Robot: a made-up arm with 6 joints.
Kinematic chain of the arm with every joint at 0, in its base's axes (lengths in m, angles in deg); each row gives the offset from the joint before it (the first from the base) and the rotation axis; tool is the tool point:
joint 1: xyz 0 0 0.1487 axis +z
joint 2: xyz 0 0.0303 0 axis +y
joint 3: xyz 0 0 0.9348 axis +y
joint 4: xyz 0 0 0.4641 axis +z
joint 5: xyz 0 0 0 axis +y
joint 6: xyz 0 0 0.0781 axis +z
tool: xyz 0 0 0
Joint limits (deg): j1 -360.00..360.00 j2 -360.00..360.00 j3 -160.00..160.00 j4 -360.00..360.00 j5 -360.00..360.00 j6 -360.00..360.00
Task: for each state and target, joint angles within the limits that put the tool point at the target. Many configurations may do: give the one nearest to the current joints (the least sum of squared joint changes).
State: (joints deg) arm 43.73 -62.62 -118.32 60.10 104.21 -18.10
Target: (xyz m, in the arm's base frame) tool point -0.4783 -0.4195 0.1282
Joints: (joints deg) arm 50.20 -66.98 -148.35 63.65 101.11 -18.10
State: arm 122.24 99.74 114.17 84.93 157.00 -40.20
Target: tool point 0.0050 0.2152 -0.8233
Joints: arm 78.11 144.88 92.56 85.28 173.25 -40.20
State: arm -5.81 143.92 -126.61 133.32 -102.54 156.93
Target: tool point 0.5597 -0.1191 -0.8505
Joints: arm -9.90 172.52 -80.65 138.29 -98.73 156.93
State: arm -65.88 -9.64 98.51 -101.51 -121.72 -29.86
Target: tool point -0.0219 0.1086 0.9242
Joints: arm -35.59 -31.13 122.30 -109.97 -141.92 -29.86
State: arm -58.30 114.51 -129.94 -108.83 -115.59 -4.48
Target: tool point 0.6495 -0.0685 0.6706
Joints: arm -14.78 78.93 -120.49 -108.92 -110.61 -4.48
